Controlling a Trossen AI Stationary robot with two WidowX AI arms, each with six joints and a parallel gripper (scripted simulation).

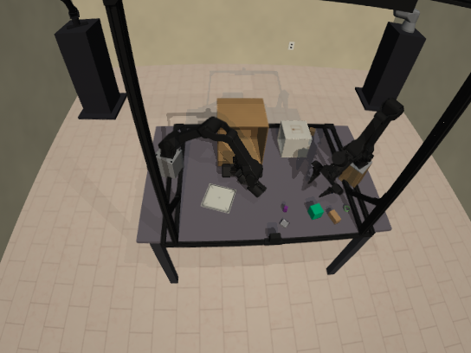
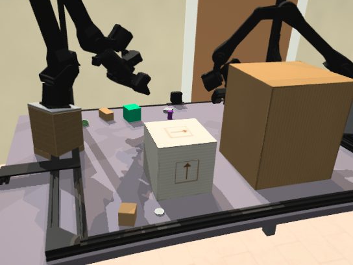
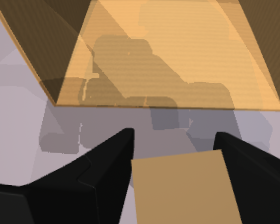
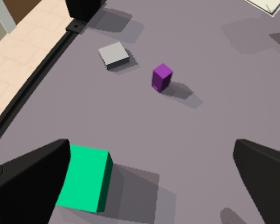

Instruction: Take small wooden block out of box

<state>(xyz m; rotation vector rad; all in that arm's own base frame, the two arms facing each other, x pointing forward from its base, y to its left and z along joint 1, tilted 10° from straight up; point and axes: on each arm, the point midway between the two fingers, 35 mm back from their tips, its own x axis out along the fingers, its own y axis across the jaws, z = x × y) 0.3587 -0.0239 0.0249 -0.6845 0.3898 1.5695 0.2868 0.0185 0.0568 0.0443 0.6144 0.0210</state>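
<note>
Right now the marked square is 110 mm below my left hand, 110 mm behind it and 100 mm to the left of it. The rest, counted from my left hand: purple piece: 220 mm to the right, 170 mm behind, 90 mm below; box floor: 210 mm ahead, 100 mm below, 10 mm to the left; grey piece: 240 mm behind, 210 mm to the right, 100 mm below.
</note>
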